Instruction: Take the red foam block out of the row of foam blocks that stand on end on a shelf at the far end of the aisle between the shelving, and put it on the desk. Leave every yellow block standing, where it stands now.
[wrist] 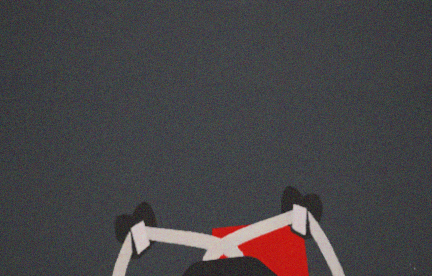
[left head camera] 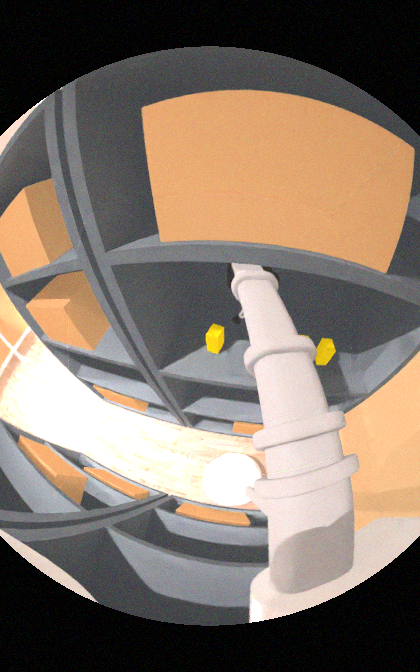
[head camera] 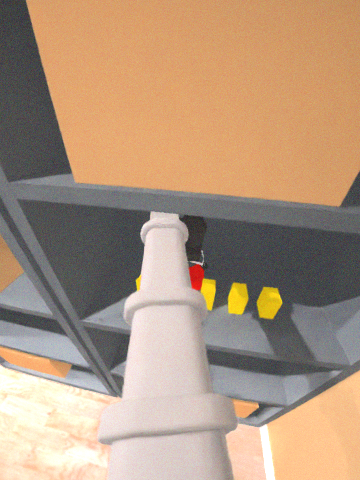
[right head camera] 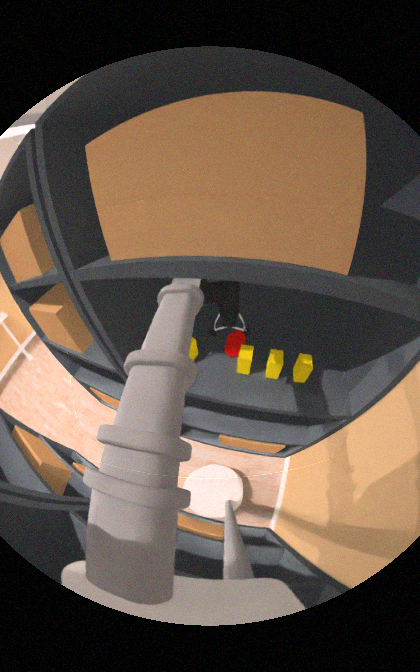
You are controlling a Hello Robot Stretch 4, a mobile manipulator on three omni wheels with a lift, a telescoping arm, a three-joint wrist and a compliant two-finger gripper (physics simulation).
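Frame: origin at the robot's base, x ahead, y left, z up, level; metres.
Seen in the pictures: gripper, between the fingertips: (wrist: 218,210).
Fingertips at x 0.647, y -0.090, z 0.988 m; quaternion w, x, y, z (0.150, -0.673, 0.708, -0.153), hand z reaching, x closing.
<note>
A point is followed by its place in that frame.
The red block (head camera: 196,276) @[x 0.557, y -0.112, z 1.031 m] (right head camera: 235,343) (wrist: 280,247) @[x 0.606, y -0.128, z 1.033 m] is on the shelf (head camera: 237,332) @[x 0.372, y -0.224, z 0.963 m] (right head camera: 222,382). It looks turned or leaning, and close beside the nearest yellow block (head camera: 209,294) @[x 0.462, y -0.140, z 1.047 m] (right head camera: 244,360); whether they touch is unclear. Two more yellow blocks stand to the right, the middle one (head camera: 238,298) @[x 0.440, y -0.231, z 1.047 m] (right head camera: 275,364) and the end one (head camera: 270,302) @[x 0.417, y -0.328, z 1.049 m] (right head camera: 303,368). Another yellow block (left head camera: 215,339) (right head camera: 193,349) stands to the left. My gripper (right head camera: 230,329) (wrist: 218,210) @[x 0.647, y -0.090, z 0.988 m] is open above and behind the red block, its fingers wide apart. The desk does not show.
My arm (head camera: 167,350) @[x 0.160, y 0.001, z 1.381 m] (left head camera: 295,390) (right head camera: 155,380) reaches into the bay under an upper shelf board (head camera: 175,200) @[x 0.368, y -0.016, z 1.412 m] (right head camera: 200,267). A large cardboard box (head camera: 200,100) @[x 0.381, y -0.047, z 1.543 m] (right head camera: 230,175) stands above that board. An upright divider (head camera: 62,300) @[x 0.446, y 0.312, z 1.064 m] is left of the bay.
</note>
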